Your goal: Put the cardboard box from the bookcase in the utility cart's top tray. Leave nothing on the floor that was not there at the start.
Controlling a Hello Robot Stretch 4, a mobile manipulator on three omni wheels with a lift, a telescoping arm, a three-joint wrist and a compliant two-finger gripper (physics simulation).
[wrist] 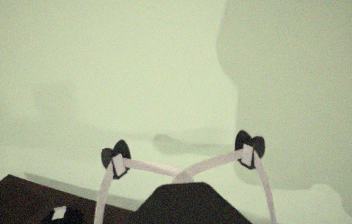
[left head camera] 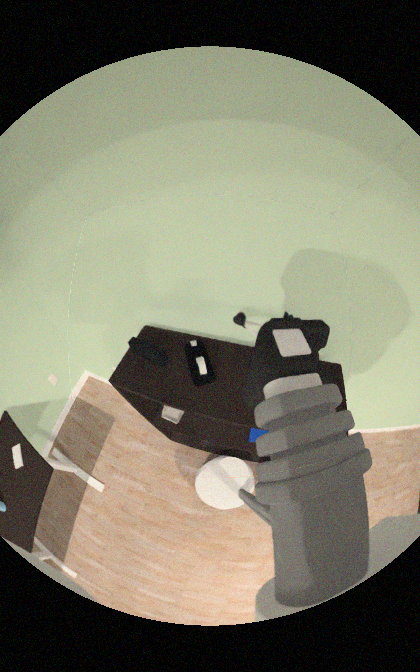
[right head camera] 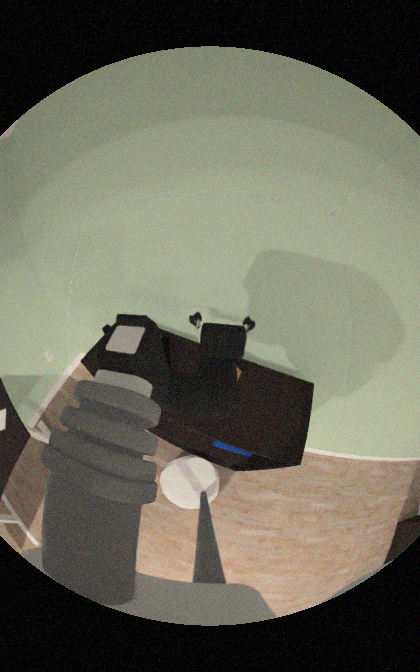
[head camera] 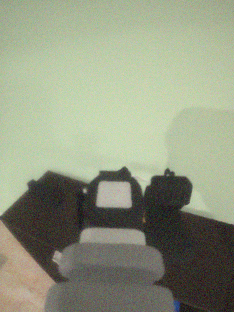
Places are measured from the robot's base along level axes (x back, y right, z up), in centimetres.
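Pixels of known places: gripper, fingertip midpoint: (wrist: pixel 182 148) (head camera: pixel 145 171).
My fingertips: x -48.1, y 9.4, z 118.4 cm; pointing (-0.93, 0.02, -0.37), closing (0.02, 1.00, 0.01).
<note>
Ahead of a thing's pixels: the offset from my fingertips to its top centre.
The cardboard box @[dx +10.9, dy +1.3, dz -10.1 cm] (right head camera: pixel 239 373) (head camera: pixel 144 219) shows as a small orange-brown sliver beside the dark wrist; the rest is hidden behind it. It is on the dark bookcase (right head camera: pixel 280 410) (left head camera: pixel 230 390) (head camera: pixel 205 250) (wrist: pixel 30 197), which stands by the green wall. My gripper (wrist: pixel 182 148) (right head camera: pixel 222 321) is open, its two black fingertips wide apart with wall between them. It is over the rear part of the bookcase, above or beyond the box. The box does not show in the wrist view. The utility cart cannot be made out in these views.
A black item with white labels (left head camera: pixel 192 356) (wrist: pixel 60 214) and another black object @[dx +0.9, dy -36.9, dz -9.7 cm] (left head camera: pixel 148 351) (head camera: pixel 42 189) stand left on the bookcase. A grey tray (left head camera: pixel 172 413) and a blue item (left head camera: pixel 257 435) (right head camera: pixel 232 448) are along its front. A white disc (left head camera: pixel 215 485) (right head camera: pixel 175 485) and a dark table (left head camera: pixel 25 490) are nearby.
</note>
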